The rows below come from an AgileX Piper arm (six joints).
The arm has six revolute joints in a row. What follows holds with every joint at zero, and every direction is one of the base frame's.
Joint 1 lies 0.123 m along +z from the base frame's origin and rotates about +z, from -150 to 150 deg.
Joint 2 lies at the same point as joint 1 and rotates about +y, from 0 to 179.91 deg.
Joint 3 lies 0.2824 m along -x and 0.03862 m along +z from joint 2 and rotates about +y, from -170 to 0 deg.
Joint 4 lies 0.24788 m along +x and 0.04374 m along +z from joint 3 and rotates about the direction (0.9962, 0, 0.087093), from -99.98 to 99.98 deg.
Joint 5 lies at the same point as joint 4 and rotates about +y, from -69.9 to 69.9 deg.
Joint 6 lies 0.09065 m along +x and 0.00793 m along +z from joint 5 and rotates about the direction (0.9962, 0, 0.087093), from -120 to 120 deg.
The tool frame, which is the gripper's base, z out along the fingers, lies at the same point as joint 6; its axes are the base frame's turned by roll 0, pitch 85 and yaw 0 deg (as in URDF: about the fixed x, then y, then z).
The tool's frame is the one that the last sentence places.
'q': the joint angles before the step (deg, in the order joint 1, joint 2, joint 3, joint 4, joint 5, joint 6). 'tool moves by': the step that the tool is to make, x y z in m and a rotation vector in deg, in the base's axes. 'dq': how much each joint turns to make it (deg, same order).
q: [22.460, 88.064, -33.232, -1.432, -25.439, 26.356]
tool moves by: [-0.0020, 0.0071, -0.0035, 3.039, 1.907, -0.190]
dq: [1.441, 0.747, 0.014, 0.020, -0.245, 3.881]
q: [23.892, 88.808, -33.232, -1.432, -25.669, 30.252]
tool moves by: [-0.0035, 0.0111, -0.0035, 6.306, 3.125, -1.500]
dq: [2.452, 0.915, -0.003, 1.407, -0.797, 6.778]
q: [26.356, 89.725, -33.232, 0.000, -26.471, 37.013]
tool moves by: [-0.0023, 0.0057, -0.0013, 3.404, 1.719, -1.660]
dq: [1.616, 0.339, 0.005, 3.003, -0.344, 2.162]
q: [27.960, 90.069, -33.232, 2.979, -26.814, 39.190]
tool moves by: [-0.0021, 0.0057, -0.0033, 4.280, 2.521, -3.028]
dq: [1.891, 0.737, 0.010, 5.041, -0.518, 2.121]
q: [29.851, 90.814, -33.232, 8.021, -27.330, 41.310]
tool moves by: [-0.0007, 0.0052, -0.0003, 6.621, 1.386, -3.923]
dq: [1.676, 0.692, 0.004, 4.265, -2.531, 4.626]
